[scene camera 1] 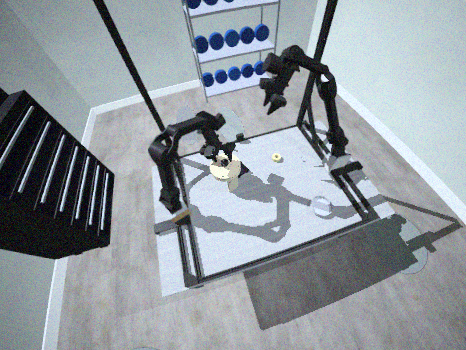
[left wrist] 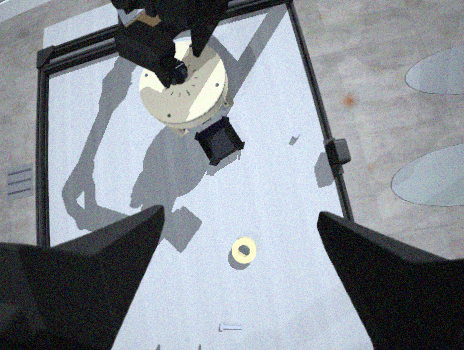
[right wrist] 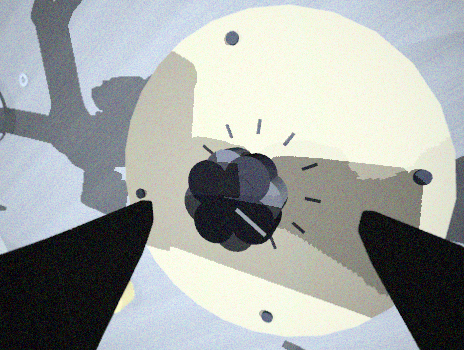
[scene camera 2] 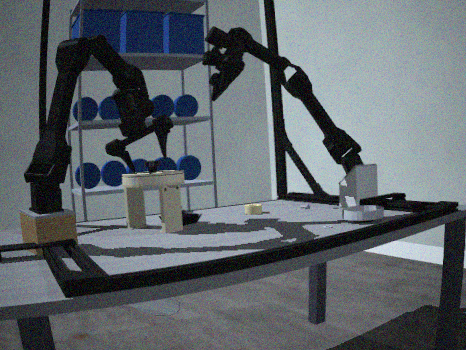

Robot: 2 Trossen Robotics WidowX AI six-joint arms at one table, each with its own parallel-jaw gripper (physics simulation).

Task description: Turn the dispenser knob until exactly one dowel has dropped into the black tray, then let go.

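Places are measured from the left arm's base along level axes (x left, y back, z up), in millimetres.
Pixels of known places: left gripper, fingertip midpoint: point(scene camera 1: 265, 110) point(left wrist: 242, 216) point(scene camera 2: 216, 96); right gripper, fingertip midpoint: point(scene camera 1: 223, 161) point(left wrist: 182, 70) point(right wrist: 256, 215) point(scene camera 2: 149, 165); left arm's base at its link origin: point(scene camera 1: 338, 154) point(scene camera 2: 357, 173); right arm's base at its link origin: point(scene camera 1: 174, 206) point(scene camera 2: 46, 210).
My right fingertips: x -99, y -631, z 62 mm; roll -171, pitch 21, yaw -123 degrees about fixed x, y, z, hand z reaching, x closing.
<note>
For each thing: its top centre in the pictures, then the offset to it from my right fingertips.
- cream round dispenser at its top centre: point(right wrist: 250, 187) point(left wrist: 180, 79) point(scene camera 2: 152, 171) point(scene camera 1: 225, 165) dx +11, dy +3, dz -16 mm
- dark lobed knob at its top centre: point(right wrist: 228, 202) point(left wrist: 173, 69) point(scene camera 2: 151, 160) dx +11, dy +3, dz +12 mm
- black tray at its top centre: point(left wrist: 219, 140) point(scene camera 2: 180, 215) point(scene camera 1: 239, 169) dx -24, dy +85, dz -139 mm
- yellow ring at its top centre: point(right wrist: 108, 297) point(left wrist: 243, 250) point(scene camera 2: 253, 204) point(scene camera 1: 276, 156) dx -45, dy +327, dz -138 mm
- white round dish at its top centre: point(scene camera 2: 363, 208) point(scene camera 1: 321, 205) dx +323, dy +425, dz -131 mm
- small white pin at its top centre: point(left wrist: 230, 330) dx +6, dy +482, dz -146 mm
- small grey piece at its top centre: point(left wrist: 297, 133) dx -195, dy +99, dz -147 mm
The cream round dispenser point(scene camera 1: 217, 174) point(scene camera 2: 150, 180) point(left wrist: 175, 107) point(right wrist: 300, 75) stands on legs, with a dark lobed knob point(scene camera 2: 151, 165) point(left wrist: 180, 75) point(right wrist: 225, 220) on top. The knob's white line points to the lower right in the right wrist view. My right gripper point(scene camera 1: 223, 154) point(scene camera 2: 149, 163) point(left wrist: 182, 70) point(right wrist: 256, 215) is open above the disc, fingers on either side of the knob, apart from it. The black tray point(scene camera 1: 244, 171) point(scene camera 2: 191, 218) point(left wrist: 219, 141) lies beside the dispenser; no dowel can be made out in its dark inside. My left gripper point(scene camera 1: 268, 107) point(scene camera 2: 214, 88) point(left wrist: 242, 216) is open and empty, high above the table.
A yellow ring point(scene camera 1: 280, 159) point(scene camera 2: 253, 209) point(left wrist: 235, 251) lies on the table. A white round dish point(scene camera 2: 357, 215) is near the left arm's base. A small white pin point(left wrist: 232, 328) and a small grey piece point(left wrist: 294, 140) lie on the table. A dark frame point(left wrist: 42, 150) edges the table.
</note>
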